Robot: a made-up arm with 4 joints.
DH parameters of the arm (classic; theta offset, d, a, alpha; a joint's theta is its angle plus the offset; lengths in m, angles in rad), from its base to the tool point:
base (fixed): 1.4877 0 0.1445 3.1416
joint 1: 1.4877 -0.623 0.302 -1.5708
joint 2: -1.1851 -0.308 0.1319 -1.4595
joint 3: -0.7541 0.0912 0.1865 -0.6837
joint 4: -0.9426 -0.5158 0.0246 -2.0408
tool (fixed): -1.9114 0.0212 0 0
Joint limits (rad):
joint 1: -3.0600..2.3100
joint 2: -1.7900..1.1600
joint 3: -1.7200..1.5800
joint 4: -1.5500..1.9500
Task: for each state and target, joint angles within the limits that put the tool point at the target. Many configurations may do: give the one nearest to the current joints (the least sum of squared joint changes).
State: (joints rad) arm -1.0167 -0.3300 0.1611 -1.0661
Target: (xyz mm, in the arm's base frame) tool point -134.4 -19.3 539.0
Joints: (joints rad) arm -1.0487 -1.1163 0.9962 -0.9706
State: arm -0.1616 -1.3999 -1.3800 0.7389
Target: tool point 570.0 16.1 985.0
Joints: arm 0.7291 -1.7900 -1.2285 0.4065
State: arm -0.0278 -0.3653 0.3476 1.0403
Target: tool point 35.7 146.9 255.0
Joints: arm -0.1085 -0.1132 0.5731 1.1081
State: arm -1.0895 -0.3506 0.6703 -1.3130
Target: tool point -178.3 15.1 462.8
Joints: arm -0.9442 -1.0161 1.1256 -1.2876
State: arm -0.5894 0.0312 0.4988 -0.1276
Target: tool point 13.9 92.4 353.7
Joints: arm -0.6128 -0.3129 0.4770 -0.1589
